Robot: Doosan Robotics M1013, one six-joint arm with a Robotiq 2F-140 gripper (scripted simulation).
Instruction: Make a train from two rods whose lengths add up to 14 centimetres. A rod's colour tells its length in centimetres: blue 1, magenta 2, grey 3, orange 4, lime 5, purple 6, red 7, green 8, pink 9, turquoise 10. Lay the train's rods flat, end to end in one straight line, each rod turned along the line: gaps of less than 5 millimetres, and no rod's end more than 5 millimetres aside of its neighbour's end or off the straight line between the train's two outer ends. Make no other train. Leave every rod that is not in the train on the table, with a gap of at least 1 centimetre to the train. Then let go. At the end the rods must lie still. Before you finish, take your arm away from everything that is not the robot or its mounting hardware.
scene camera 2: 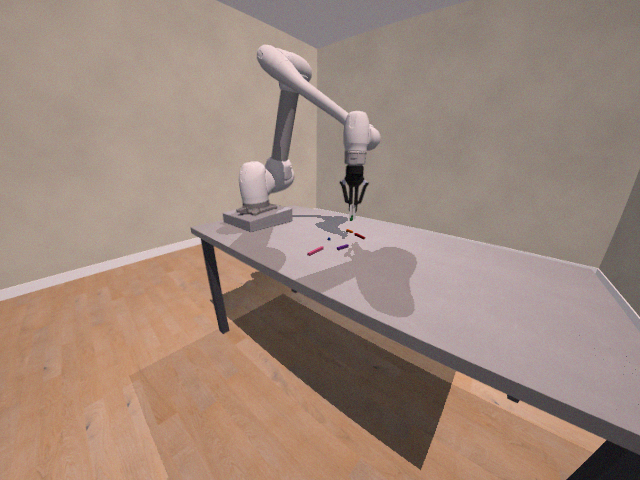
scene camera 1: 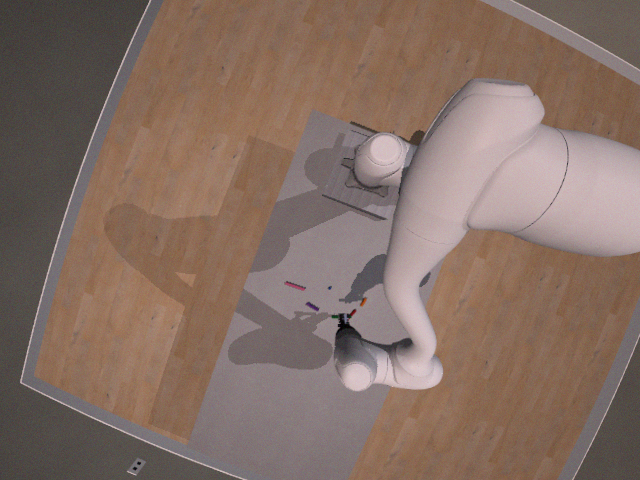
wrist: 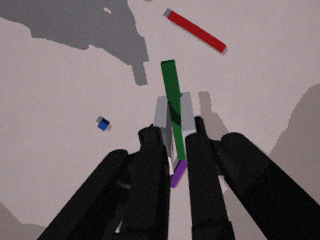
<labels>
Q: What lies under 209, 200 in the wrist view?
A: My gripper.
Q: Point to a green rod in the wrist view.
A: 168, 67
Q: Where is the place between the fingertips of my gripper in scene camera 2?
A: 352, 218
</labels>
